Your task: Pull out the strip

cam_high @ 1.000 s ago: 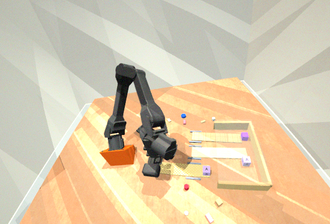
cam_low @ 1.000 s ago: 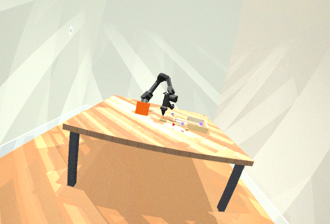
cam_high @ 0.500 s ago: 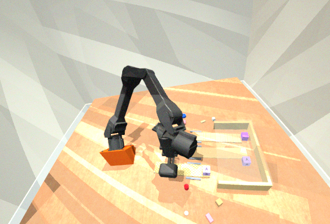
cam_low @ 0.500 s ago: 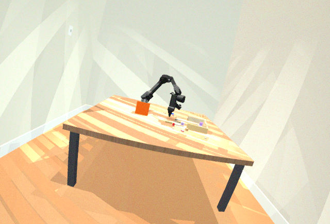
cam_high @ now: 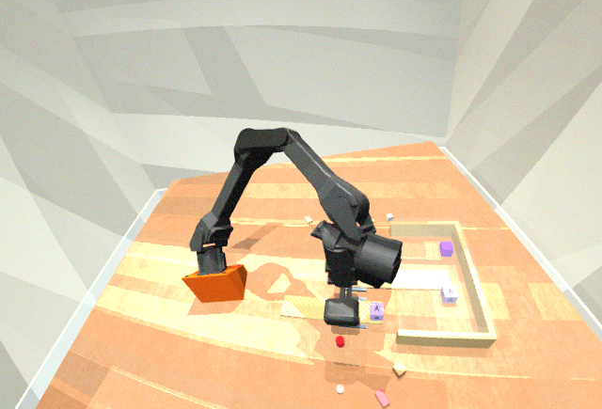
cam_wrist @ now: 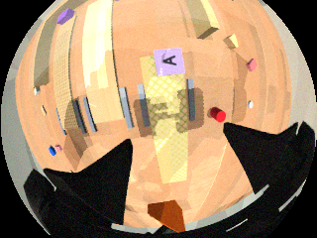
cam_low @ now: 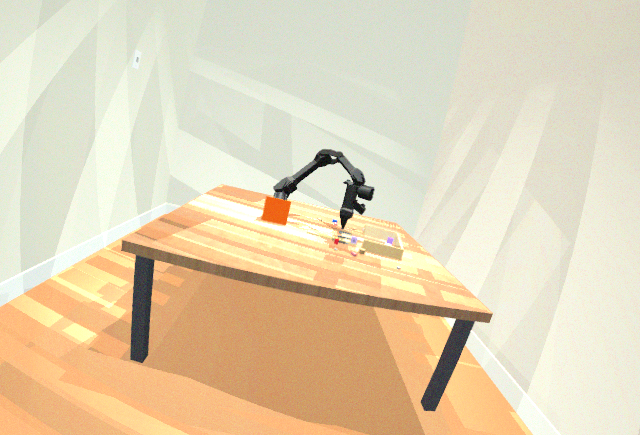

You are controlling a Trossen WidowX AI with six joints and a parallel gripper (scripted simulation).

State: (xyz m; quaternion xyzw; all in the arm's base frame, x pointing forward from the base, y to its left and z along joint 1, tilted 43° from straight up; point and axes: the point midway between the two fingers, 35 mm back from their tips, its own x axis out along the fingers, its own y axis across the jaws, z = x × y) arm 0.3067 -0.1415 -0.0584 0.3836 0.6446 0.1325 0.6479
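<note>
My gripper tip is now 40 mm past the hatched strip, 20 mm to the right of it and 70 mm above it. The rest, counted from my gripper tip: tan block 60 mm ahead, 150 mm to the right, 60 mm below; red cylinder 40 mm behind, 70 mm to the right, 60 mm below; white block 220 mm ahead, 260 mm to the left, 60 mm below.
</note>
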